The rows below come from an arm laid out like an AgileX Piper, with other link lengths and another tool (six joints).
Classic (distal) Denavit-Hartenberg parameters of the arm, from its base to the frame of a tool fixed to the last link. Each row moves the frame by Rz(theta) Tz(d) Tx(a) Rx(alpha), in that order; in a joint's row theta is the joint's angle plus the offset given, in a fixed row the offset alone. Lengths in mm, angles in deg.
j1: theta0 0, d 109.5, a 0, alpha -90
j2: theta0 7.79, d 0, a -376.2, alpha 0
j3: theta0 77.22, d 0, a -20.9, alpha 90
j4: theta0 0, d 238.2, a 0, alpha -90
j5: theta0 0, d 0, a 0, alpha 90
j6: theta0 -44.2, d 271, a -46.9, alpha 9.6
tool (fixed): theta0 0, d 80.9, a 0, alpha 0
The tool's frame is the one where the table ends.
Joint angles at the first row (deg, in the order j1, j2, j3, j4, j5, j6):
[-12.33, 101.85, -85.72, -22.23, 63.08, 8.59]
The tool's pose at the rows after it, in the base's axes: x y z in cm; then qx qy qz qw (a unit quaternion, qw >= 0):
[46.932 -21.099 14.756 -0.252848 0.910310 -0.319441 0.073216]
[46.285 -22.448 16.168 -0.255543 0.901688 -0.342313 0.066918]
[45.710 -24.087 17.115 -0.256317 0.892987 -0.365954 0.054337]
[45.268 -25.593 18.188 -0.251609 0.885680 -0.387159 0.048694]
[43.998 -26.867 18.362 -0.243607 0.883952 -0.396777 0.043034]
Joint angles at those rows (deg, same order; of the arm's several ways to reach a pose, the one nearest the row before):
[-12.33, 99.95, -85.72, -24.28, 63.61, 8.59]
[-12.33, 98.82, -85.72, -27.14, 64.23, 8.65]
[-12.33, 98.50, -85.72, -30.55, 64.79, 9.30]
[-12.60, 97.92, -85.40, -33.39, 64.66, 10.29]
[-13.78, 96.66, -83.10, -34.91, 63.55, 11.20]

